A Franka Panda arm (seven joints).
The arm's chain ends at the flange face. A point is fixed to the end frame.
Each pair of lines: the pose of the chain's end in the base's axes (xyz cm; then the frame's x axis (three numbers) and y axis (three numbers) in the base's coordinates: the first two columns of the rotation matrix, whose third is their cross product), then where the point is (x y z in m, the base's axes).
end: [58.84, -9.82, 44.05, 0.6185, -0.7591, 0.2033, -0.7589, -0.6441, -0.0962]
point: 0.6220 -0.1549 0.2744
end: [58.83, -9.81, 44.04, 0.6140, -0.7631, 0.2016, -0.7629, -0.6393, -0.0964]
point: 0.6213 -0.1547 0.2742
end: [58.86, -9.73, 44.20, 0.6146, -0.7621, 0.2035, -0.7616, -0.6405, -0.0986]
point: 0.6222 -0.1539 0.2760
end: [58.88, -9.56, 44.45, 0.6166, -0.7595, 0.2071, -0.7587, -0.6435, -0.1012]
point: 0.6234 -0.1522 0.2787
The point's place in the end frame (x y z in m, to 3 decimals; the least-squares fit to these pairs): 0.030 0.027 0.174
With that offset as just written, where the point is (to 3 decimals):
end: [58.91, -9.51, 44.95, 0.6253, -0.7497, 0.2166, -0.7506, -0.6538, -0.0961]
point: 0.625 -0.153 0.284
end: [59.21, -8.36, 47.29, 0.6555, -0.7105, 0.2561, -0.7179, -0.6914, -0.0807]
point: 0.633 -0.146 0.311
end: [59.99, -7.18, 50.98, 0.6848, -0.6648, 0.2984, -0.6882, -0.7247, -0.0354]
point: 0.644 -0.143 0.352
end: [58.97, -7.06, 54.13, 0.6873, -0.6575, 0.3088, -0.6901, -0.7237, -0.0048]
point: 0.631 -0.146 0.385
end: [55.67, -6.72, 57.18, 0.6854, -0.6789, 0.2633, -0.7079, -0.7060, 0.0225]
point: 0.588 -0.142 0.412
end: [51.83, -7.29, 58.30, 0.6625, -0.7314, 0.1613, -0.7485, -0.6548, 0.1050]
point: 0.523 -0.146 0.420
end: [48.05, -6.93, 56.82, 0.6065, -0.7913, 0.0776, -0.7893, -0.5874, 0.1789]
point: 0.461 -0.138 0.405
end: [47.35, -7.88, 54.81, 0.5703, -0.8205, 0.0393, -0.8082, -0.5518, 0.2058]
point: 0.443 -0.144 0.385
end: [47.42, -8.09, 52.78, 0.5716, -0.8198, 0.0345, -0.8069, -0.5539, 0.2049]
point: 0.444 -0.146 0.364
